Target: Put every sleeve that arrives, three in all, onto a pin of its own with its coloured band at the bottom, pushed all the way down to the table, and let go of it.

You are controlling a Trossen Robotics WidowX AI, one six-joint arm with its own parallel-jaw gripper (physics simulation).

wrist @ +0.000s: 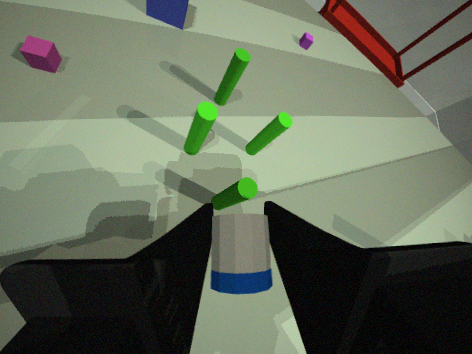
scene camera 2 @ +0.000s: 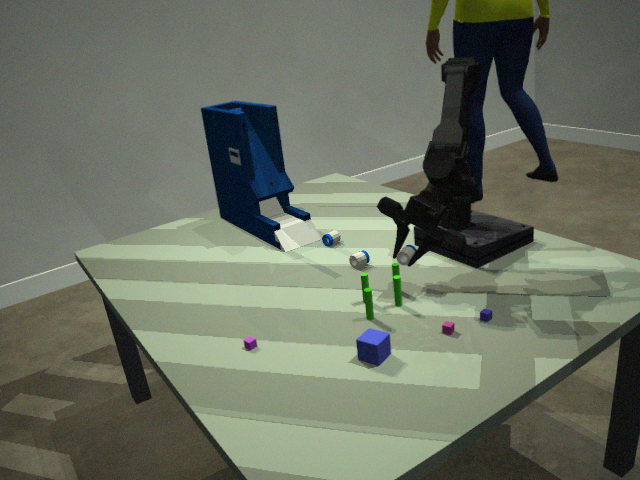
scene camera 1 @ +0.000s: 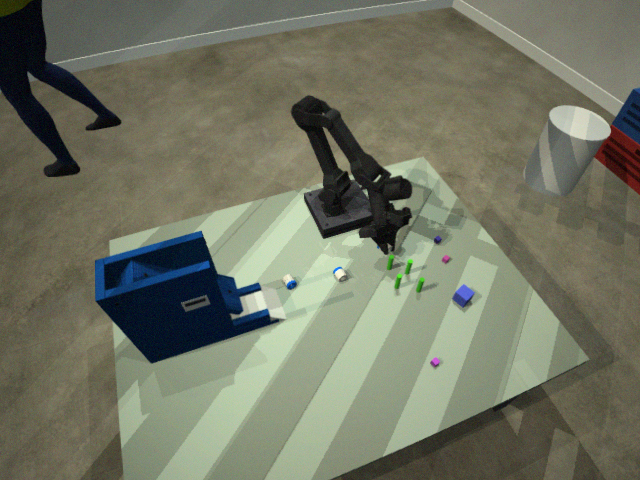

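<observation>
My gripper (scene camera 1: 386,251) (scene camera 2: 403,260) (wrist: 238,209) is shut on a pale sleeve (scene camera 2: 406,254) (wrist: 241,245) with a blue band. The held sleeve lies tilted; its plain end faces the pins, its band end faces back towards the arm and a little up. Several upright green pins (scene camera 1: 408,266) (scene camera 2: 397,291) (wrist: 200,128) stand bare in front of the gripper. The nearest pin (scene camera 1: 390,262) (wrist: 235,194) is just beyond the fingertips. A second sleeve (scene camera 1: 339,273) (scene camera 2: 359,259) lies on its side left of the pins. A third sleeve (scene camera 1: 290,281) (scene camera 2: 331,238) lies on its side near the chute.
A blue dispenser (scene camera 1: 165,310) (scene camera 2: 227,180) with a white chute (scene camera 1: 271,302) (scene camera 2: 298,235) stands at the left. A large blue cube (scene camera 1: 463,295) (scene camera 2: 373,346), a pink cube (scene camera 1: 446,258) (scene camera 2: 448,328), a small dark blue cube (scene camera 1: 437,239) (scene camera 2: 485,314) and a magenta cube (scene camera 1: 435,362) (scene camera 2: 250,343) lie beyond the pins.
</observation>
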